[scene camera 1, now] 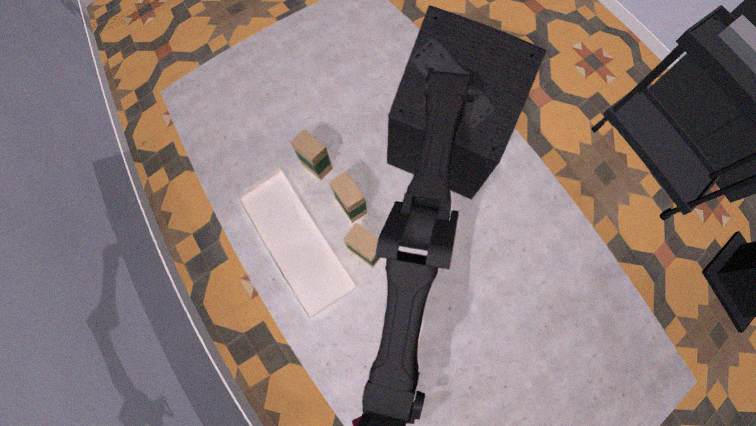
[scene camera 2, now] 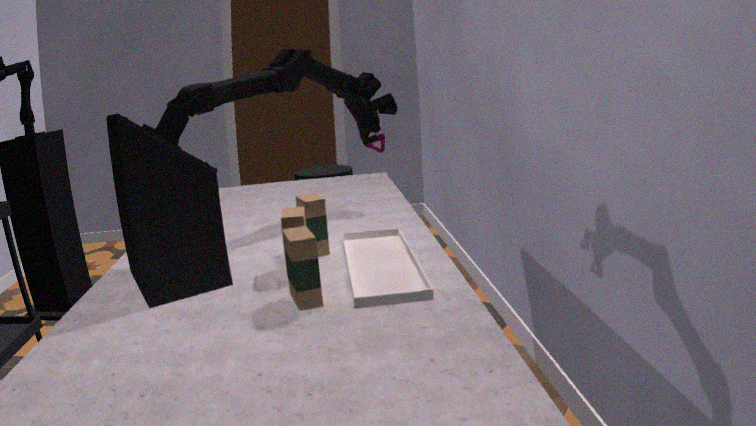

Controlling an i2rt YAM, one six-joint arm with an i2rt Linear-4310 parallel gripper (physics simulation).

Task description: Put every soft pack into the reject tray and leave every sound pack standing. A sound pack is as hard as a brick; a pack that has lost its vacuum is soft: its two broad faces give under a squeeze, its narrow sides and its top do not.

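Places are measured from the arm's base along level axes (x ahead, y left, z up), in metres.
Pixels of known places: gripper, fingertip midpoint: (scene camera 2: 379,141); arm's base at its link origin: (scene camera 1: 452,83) (scene camera 2: 163,142).
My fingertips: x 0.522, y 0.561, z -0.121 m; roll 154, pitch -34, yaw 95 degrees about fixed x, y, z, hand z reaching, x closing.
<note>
Ahead of a thing's pixels: the offset from my fingertips to its top centre. Level surfaces: height alone.
Three tan packs with dark green bands stand upright in a row beside the tray. The nearest pack to scene camera 2 (scene camera 1: 311,154) (scene camera 2: 303,267) stands by one end of the tray. The middle pack {dz -0.068, dx -0.224, dy -0.539 m} (scene camera 1: 348,196) (scene camera 2: 293,216) is partly hidden behind it in that view. The third pack {dz -0.067, dx -0.206, dy -0.413 m} (scene camera 1: 361,243) (scene camera 2: 316,226) is farthest from scene camera 2; the arm meets its edge in scene camera 1. The white reject tray {dz -0.186, dx -0.053, dy -0.540 m} (scene camera 1: 296,243) (scene camera 2: 392,297) is empty. My gripper (scene camera 2: 376,142) is open, high above the far part of the table, away from the packs; scene camera 1 mostly cuts it off.
The arm's black pedestal (scene camera 1: 476,63) (scene camera 2: 169,222) stands on the grey table {dz -0.208 m} (scene camera 1: 539,296) (scene camera 2: 264,370), across the packs from the tray. A wall (scene camera 2: 581,132) runs along the tray side. A black chair-like frame (scene camera 1: 661,153) stands beyond the opposite edge.
</note>
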